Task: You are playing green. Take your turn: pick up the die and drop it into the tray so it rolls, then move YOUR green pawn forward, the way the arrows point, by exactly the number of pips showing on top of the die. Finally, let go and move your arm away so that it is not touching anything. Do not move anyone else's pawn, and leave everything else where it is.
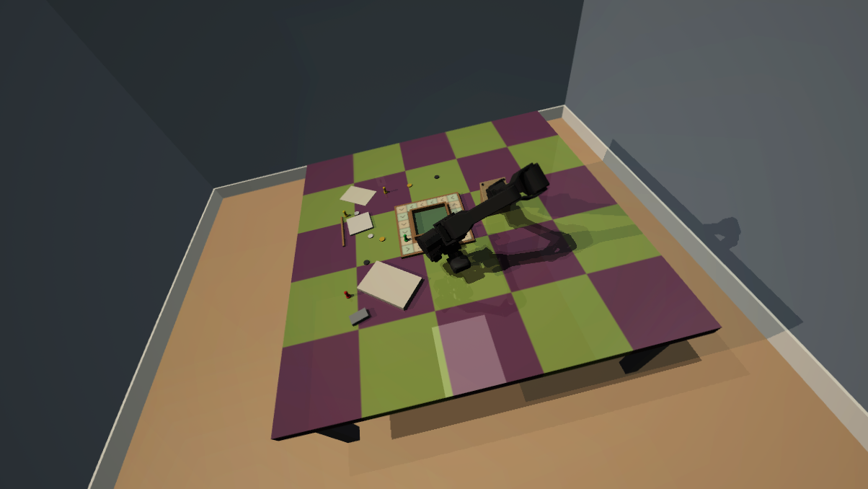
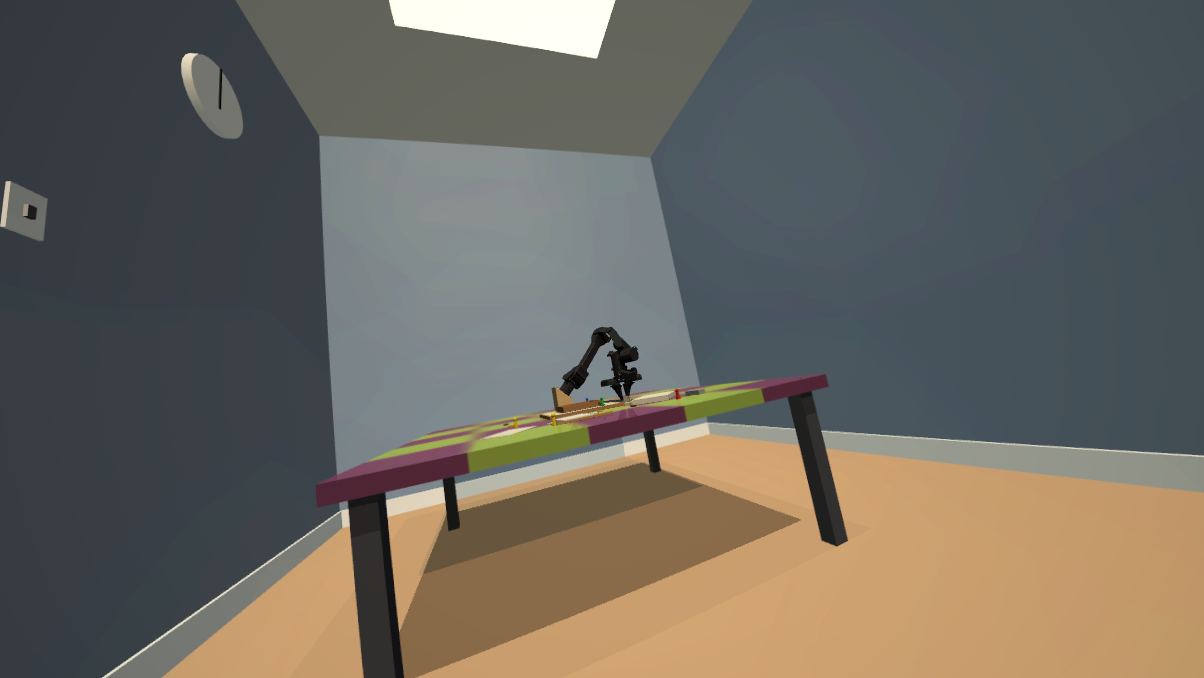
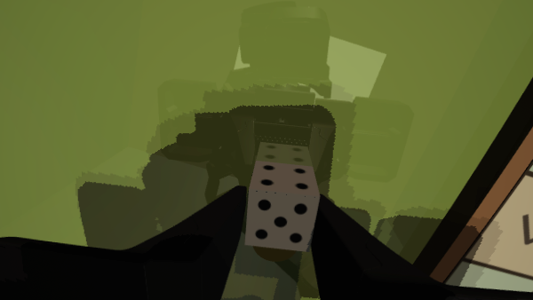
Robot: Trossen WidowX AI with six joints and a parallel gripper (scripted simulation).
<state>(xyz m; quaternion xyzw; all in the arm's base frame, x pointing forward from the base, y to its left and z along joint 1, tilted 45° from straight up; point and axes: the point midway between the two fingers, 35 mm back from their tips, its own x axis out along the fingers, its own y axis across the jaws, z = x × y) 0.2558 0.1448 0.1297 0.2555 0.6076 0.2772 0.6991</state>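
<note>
Now: the green pawn 17 cm to the right of my gripper tip, 13 cm ahead of it and 2 cm above it. Round my gripper tip: blue pawn 14 cm to the right, 9 cm behind, 2 cm above; then white pad 24 cm ahead; then white die right at my gripper tip.
</note>
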